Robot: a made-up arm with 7 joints.
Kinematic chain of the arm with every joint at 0, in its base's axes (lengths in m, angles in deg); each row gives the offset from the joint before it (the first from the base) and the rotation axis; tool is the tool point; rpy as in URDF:
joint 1: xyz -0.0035 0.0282 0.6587 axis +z
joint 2: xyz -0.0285 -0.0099 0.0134 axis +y
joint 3: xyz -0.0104 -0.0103 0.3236 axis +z
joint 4: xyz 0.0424 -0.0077 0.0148 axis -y
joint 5: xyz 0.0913 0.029 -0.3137 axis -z
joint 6: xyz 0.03 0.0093 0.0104 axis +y
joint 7: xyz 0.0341 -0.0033 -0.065 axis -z
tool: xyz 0.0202 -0.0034 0.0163 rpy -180 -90 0
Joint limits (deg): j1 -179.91..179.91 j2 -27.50..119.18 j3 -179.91..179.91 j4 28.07..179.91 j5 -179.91..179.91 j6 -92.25..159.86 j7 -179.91..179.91
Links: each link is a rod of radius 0.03 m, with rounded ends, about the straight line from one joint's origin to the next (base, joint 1, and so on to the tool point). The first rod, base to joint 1, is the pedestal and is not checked.
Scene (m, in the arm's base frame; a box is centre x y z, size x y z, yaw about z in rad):
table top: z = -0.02
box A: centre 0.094 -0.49 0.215 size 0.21 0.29 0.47 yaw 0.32
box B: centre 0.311 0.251 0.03 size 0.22 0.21 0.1 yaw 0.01
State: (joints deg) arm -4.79 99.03 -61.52 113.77 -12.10 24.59 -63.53
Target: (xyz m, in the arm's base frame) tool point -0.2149 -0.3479 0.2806
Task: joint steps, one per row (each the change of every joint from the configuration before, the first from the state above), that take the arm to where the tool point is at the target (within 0.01 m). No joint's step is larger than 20 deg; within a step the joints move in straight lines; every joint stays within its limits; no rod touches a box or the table.
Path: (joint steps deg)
1: -15.43 -8.11 -19.73 -3.39 -7.58 9.45 12.15
2: -15.43 -8.12 -19.73 -3.39 -7.58 9.46 12.15
3: -15.43 -8.11 -19.74 -3.39 -7.58 9.45 12.15
4: -15.43 -8.11 -19.73 -3.39 -7.58 9.46 12.15
5: -15.43 -8.11 -19.73 -3.39 -7.58 9.45 12.14
6: -15.43 -8.12 -19.73 -3.39 -7.59 9.46 12.15
7: 6.67 11.47 19.38 -2.48 7.23 -8.60 -12.16
8: 6.66 11.48 19.37 -2.48 7.22 -8.59 -12.16
9: 6.66 11.47 19.38 -2.48 7.23 -8.59 -12.16
10: 6.67 11.47 19.38 -2.48 7.22 -8.59 -12.16
11: 6.66 11.47 19.38 -2.48 7.22 -8.59 -12.16
12: 6.67 11.47 19.37 -2.48 7.23 -8.59 -12.16

